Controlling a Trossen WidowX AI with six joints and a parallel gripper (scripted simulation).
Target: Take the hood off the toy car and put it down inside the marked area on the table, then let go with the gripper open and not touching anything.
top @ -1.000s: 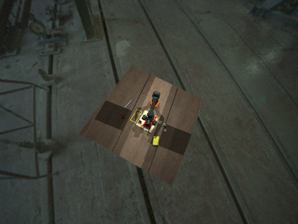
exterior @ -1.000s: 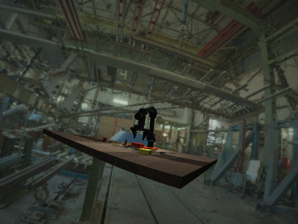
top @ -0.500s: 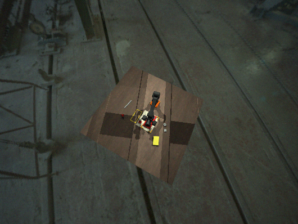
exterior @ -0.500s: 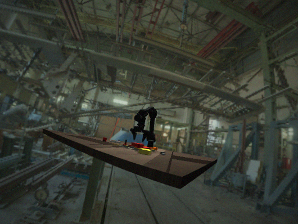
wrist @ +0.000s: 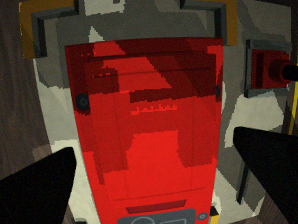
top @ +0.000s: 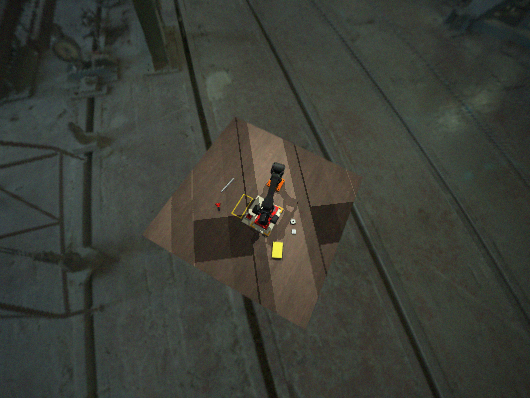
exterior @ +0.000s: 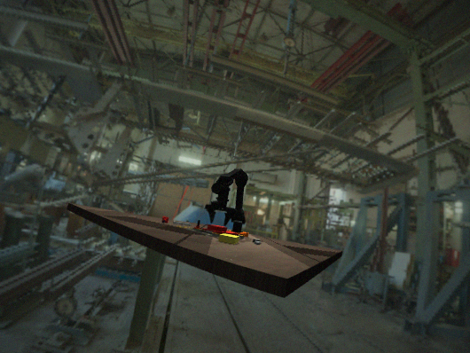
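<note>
The red hood lies 20 mm below my gripper tip. Also, from my gripper tip: yellow block (190 mm to the left, 150 mm ahead, 40 mm below); then white rod (390 mm to the right, 110 mm behind, 50 mm below); then grey mount (110 mm to the right, 30 mm ahead, 20 mm below).
</note>
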